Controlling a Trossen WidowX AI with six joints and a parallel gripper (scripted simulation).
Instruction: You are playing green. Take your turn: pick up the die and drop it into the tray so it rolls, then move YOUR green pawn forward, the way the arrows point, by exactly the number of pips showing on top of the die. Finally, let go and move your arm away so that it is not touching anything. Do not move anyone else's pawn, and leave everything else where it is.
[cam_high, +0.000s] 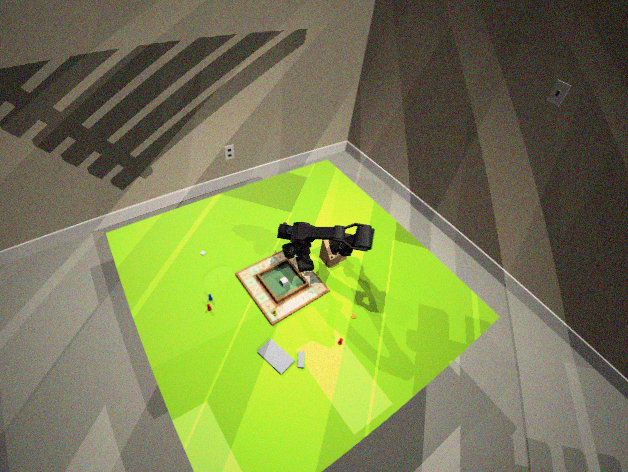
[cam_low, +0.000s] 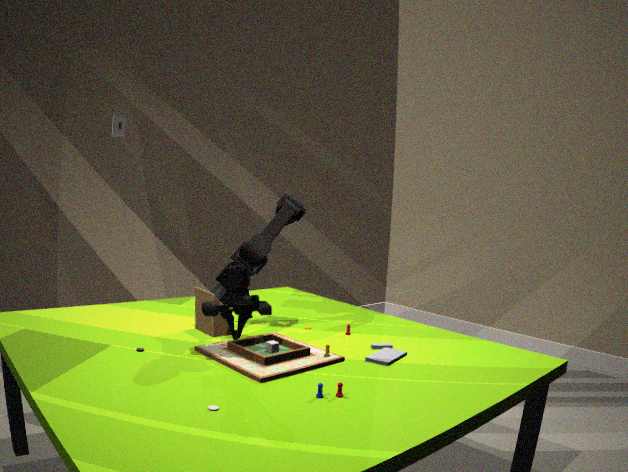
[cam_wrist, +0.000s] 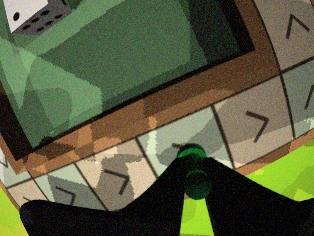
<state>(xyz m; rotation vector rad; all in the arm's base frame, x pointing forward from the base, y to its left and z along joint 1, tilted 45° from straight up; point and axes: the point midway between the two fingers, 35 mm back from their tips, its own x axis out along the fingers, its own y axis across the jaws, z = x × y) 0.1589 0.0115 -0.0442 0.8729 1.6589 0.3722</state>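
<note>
My gripper tip is 110 mm short of the white die and 50 mm to the right of it. Round my gripper tip: green pawn 10 mm above; then wooden-rimmed tray 110 mm ahead, 30 mm to the left, 20 mm below; then yellow pawn 210 mm ahead, 150 mm to the left.
</note>
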